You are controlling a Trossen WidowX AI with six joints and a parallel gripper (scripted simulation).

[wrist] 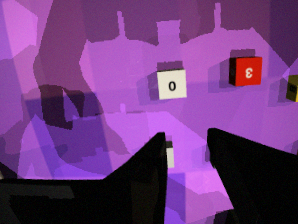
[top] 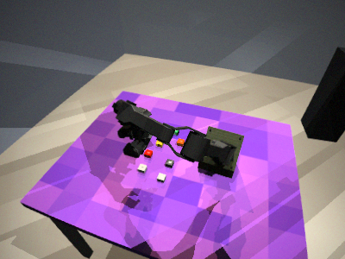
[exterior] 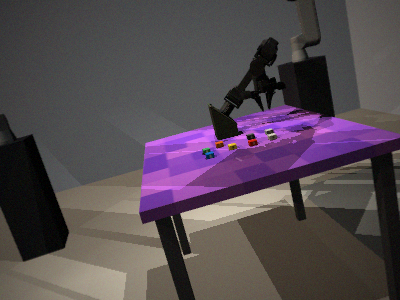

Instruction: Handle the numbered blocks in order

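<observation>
Now: gripper tip 11 cm above the grey block, 8 cm past it and 3 cm to the right of it. From my gripper tip the other things lie so: black block (11 cm below, 10 cm behind, 6 cm to the right); yellow block (17 cm to the right, 11 cm below, 2 cm behind); red block (11 cm below, 9 cm to the right, 1 cm ahead).
</observation>
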